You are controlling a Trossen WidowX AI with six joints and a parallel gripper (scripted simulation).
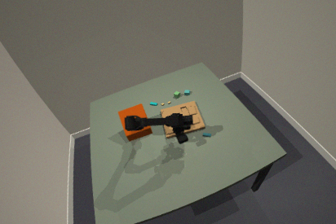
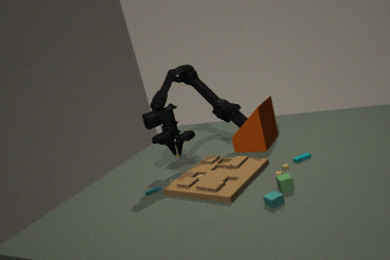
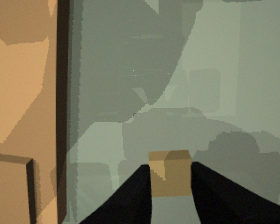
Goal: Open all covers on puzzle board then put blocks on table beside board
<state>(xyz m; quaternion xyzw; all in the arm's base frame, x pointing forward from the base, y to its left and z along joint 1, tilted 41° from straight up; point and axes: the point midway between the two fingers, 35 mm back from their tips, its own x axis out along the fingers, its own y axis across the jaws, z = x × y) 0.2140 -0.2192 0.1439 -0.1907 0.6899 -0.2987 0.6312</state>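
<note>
My gripper tip is 18 cm to the right of the tan puzzle board, 10 cm short of it and 5 cm above it. Round my gripper tip: flat teal piece: 50 cm to the left, 6 cm below; green cube: 46 cm to the left, 22 cm ahead, 5 cm below; teal cube: 44 cm to the left, 31 cm ahead, 5 cm below.
</note>
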